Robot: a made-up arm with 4 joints.
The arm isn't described. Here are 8 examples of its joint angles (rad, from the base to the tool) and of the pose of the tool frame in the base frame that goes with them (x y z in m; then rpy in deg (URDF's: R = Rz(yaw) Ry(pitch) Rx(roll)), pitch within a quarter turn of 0, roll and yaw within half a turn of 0).
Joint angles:
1: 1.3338 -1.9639 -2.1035 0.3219
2: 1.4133 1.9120 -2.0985 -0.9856
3: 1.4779 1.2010 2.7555 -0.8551
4: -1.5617 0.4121 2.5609 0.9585
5: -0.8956 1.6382 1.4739 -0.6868
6: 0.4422 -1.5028 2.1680 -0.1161
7: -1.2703 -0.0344 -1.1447 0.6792
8: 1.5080 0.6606 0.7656 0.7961
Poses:
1: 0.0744 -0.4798 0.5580 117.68 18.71 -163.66
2: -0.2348 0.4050 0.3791 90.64 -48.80 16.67
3: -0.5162 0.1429 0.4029 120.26 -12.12 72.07
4: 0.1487 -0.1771 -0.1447 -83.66 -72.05 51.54
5: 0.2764 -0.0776 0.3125 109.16 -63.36 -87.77
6: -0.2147 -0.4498 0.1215 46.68 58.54 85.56
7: -0.4635 0.0710 0.0728 -17.14 60.17 -19.03
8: -0.0304 0.1179 0.4550 133.45 69.39 -8.33
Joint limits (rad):
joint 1: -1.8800..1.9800
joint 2: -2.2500..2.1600
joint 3: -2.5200..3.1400
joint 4: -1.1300..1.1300
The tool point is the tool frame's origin. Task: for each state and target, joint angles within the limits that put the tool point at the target. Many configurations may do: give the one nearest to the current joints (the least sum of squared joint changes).
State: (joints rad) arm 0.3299 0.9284 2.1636 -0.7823
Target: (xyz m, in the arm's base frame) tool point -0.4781 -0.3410 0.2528
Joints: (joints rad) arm 0.3741 0.7253 2.9503 -0.9319
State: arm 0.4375 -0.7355 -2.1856 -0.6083
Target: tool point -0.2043 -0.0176 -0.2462
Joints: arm -0.0758 -0.1335 -1.7883 -0.6728
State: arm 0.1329 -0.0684 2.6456 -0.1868
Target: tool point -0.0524 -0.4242 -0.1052
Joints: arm -0.1013 -0.5801 2.9535 -0.1261
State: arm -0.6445 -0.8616 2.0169 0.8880
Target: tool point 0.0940 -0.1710 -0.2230
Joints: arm -0.9925 -0.5501 2.7500 0.9345
